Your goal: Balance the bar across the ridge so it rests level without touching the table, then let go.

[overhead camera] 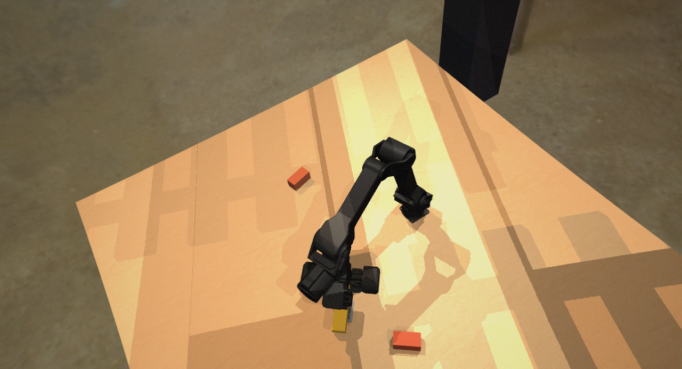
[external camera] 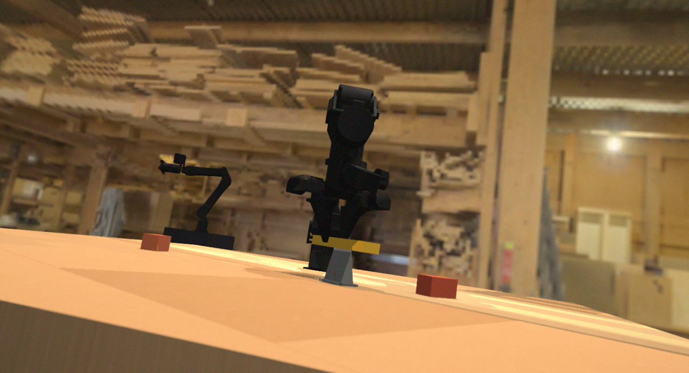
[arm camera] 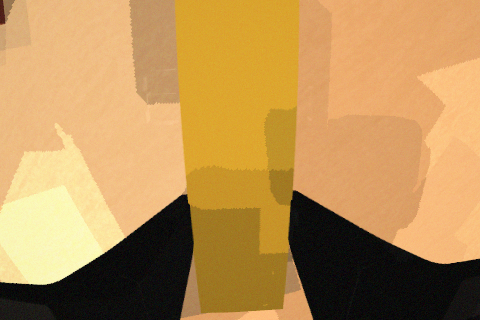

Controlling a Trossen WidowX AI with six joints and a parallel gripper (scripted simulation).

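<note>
Right now the yellow bar is 20 mm to the left of my gripper tip and 20 mm ahead of it. From my gripper tip the other things lie so: red block: 420 mm to the right, 90 mm behind, 50 mm below.
</note>
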